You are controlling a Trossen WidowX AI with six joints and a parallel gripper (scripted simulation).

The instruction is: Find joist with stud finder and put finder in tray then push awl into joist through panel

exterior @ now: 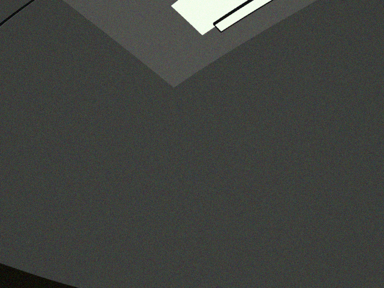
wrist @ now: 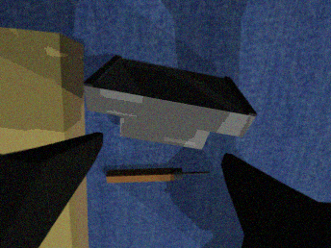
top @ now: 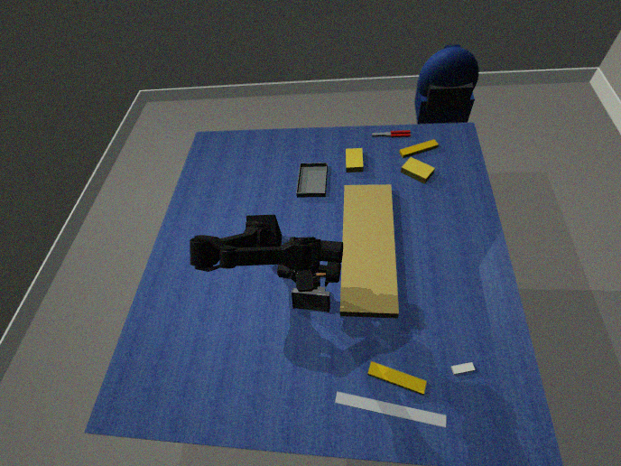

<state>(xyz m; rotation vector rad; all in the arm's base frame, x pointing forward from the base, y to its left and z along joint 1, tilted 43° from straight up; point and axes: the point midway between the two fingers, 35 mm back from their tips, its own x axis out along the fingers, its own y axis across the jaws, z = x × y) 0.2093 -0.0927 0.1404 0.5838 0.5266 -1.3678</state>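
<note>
The stud finder lies 1 cm behind my gripper tip, 1 cm to the right of it and 5 cm below it. The rest, counted from my gripper tip: square light: 3 cm behind, 6 cm below; orange-handled awl: 2 cm behind, 6 cm to the left, 7 cm below; small white piece: 47 cm ahead, 18 cm to the right, 7 cm below.
</note>
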